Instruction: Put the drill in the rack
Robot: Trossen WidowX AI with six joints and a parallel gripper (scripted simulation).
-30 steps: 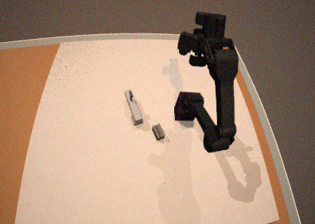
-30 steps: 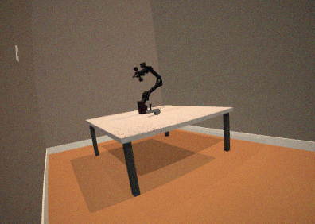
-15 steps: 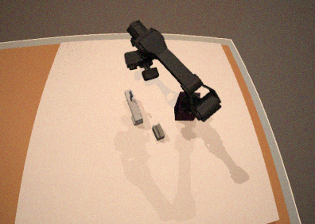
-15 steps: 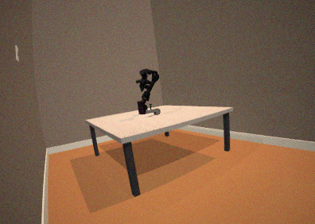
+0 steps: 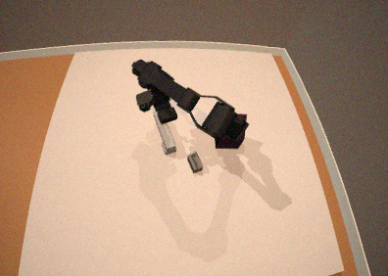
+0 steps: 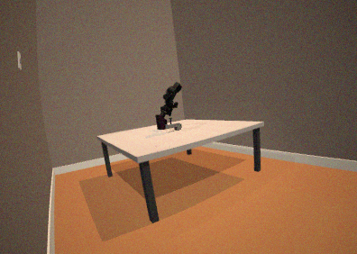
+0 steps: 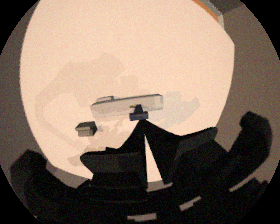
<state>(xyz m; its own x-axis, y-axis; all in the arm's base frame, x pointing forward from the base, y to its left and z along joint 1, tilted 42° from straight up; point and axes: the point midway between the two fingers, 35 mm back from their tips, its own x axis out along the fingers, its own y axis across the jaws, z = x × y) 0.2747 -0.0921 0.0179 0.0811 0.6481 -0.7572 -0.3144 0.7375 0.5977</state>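
Right now my gripper tip is 5 cm above the blue key. From my gripper tip the other things lie so: yellow drill 10 cm below, 5 cm to the left, 1 cm behind; grey holder block 10 cm below, 3 cm to the left, 1 cm behind.
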